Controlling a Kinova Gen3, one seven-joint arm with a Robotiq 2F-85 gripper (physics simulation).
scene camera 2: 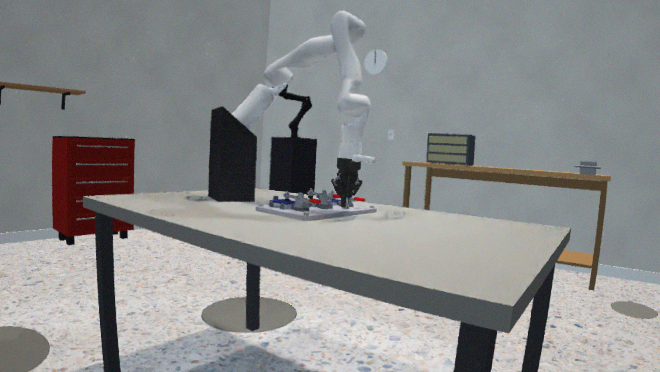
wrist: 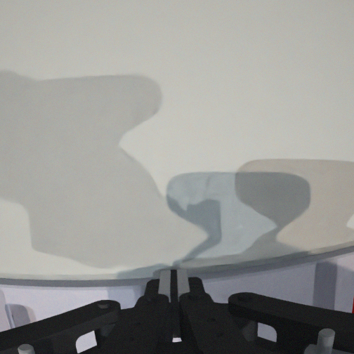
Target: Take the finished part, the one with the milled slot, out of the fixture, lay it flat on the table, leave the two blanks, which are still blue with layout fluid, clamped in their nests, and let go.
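Seen in the pictures: gripper, between the fingertips: (scene camera 2: 344, 209); arm's base, origin of its link: (scene camera 2: 236, 127).
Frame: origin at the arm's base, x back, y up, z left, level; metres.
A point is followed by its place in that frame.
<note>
My gripper (scene camera 2: 346, 206) @(x -0.550, y -0.260, z 0.042 m) (wrist: 174, 285) is shut with nothing between its fingers. It points straight down, its tips low over the right part of the fixture plate (scene camera 2: 281, 213) @(x -0.443, y -0.277, z -0.131 m) (wrist: 285, 282), close to its edge in the wrist view. One blue blank (scene camera 2: 284, 201) @(x -0.402, y -0.247, z -0.084 m) shows at the left of the fixture. A smaller bit of blue (scene camera 2: 335, 200) @(x -0.415, y -0.253, z 0.148 m) shows just left of the fingers, partly hidden by clamps. The finished part with the slot cannot be made out in either view; the gripper and clamps hide part of the fixture.
Grey clamps (scene camera 2: 302, 202) @(x -0.483, y -0.241, z -0.073 m) with red handles (scene camera 2: 360, 199) @(x -0.527, y -0.237, z 0.149 m) stand up from the plate around the gripper. The table (scene camera 2: 390, 250) @(x -0.915, y -0.284, z -0.237 m) (wrist: 225, 75) extends beyond the plate and carries shadows. The arm's black pedestal (scene camera 2: 231, 165) @(x -0.092, y -0.148, z -0.080 m) stands at the table's back left.
</note>
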